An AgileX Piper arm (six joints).
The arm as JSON. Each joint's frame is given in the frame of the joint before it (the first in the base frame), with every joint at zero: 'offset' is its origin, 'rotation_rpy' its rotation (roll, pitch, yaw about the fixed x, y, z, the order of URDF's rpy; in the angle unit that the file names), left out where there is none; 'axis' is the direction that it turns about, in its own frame. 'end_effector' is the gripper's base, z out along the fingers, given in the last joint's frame.
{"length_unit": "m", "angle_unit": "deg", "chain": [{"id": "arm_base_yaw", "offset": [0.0, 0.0, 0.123], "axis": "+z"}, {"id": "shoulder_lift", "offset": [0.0, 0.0, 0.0], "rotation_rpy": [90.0, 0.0, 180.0], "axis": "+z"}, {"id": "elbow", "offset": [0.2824, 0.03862, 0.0], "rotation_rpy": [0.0, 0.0, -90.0], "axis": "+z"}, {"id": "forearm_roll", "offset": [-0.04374, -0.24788, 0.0], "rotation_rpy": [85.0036, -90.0, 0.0], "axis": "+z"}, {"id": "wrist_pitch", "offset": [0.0, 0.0, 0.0], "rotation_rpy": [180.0, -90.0, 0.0], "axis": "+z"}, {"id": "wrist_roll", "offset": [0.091, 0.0, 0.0], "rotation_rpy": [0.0, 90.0, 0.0], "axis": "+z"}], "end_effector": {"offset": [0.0, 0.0, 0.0], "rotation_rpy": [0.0, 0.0, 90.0]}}
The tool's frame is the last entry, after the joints.
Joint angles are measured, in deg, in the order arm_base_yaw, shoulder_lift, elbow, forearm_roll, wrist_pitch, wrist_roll. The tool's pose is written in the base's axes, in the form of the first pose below.
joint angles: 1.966, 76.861, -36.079, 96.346, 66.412, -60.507
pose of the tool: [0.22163, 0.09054, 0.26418, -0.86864, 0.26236, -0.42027, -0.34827, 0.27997, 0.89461]
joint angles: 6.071, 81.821, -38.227, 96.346, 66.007, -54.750
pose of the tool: [0.23229, 0.10780, 0.25287, -0.93140, 0.22627, -0.28512, -0.22938, 0.24334, 0.94243]
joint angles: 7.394, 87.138, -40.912, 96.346, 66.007, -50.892
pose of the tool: [0.24862, 0.11558, 0.24077, -0.95917, 0.21907, -0.17887, -0.12756, 0.22936, 0.96495]
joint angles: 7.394, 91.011, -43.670, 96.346, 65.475, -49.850
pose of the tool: [0.26492, 0.11735, 0.23334, -0.96277, 0.22849, -0.14448, -0.08961, 0.23448, 0.96798]
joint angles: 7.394, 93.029, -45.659, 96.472, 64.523, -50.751
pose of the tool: [0.27580, 0.11810, 0.23067, -0.95826, 0.23635, -0.16085, -0.10033, 0.24883, 0.96334]
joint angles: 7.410, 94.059, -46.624, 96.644, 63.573, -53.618
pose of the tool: [0.28175, 0.11827, 0.22861, -0.94924, 0.23491, -0.20918, -0.14267, 0.27114, 0.95191]
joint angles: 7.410, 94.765, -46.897, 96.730, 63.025, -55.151
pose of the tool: [0.28452, 0.11822, 0.22561, -0.94507, 0.23365, -0.22857, -0.15828, 0.28469, 0.94546]
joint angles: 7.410, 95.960, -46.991, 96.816, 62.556, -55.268
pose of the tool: [0.28744, 0.11825, 0.21937, -0.94743, 0.23806, -0.21378, -0.13983, 0.29288, 0.94587]
